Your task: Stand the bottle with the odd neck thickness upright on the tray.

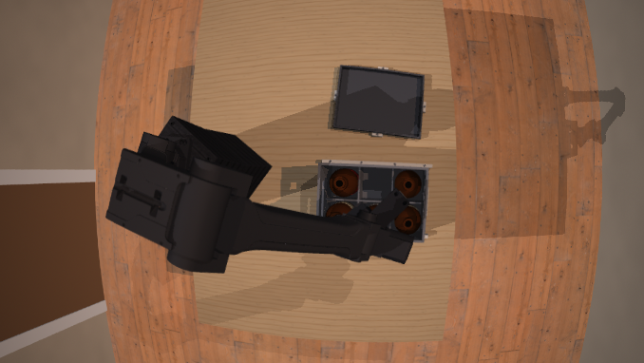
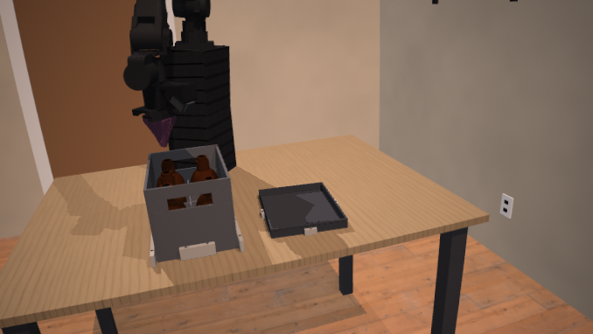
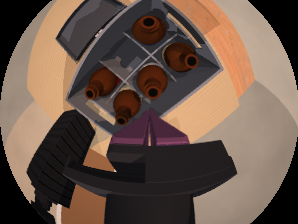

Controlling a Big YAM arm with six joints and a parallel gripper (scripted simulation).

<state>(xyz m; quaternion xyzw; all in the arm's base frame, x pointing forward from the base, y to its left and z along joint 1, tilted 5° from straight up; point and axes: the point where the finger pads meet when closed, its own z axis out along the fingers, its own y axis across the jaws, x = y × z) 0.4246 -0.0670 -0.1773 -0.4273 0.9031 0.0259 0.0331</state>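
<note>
Right now my hand is 40 mm to the right of the grey crate and 150 mm above it. Round my hand: dark tray (30 mm behind, 320 mm to the left, 220 mm below).
</note>
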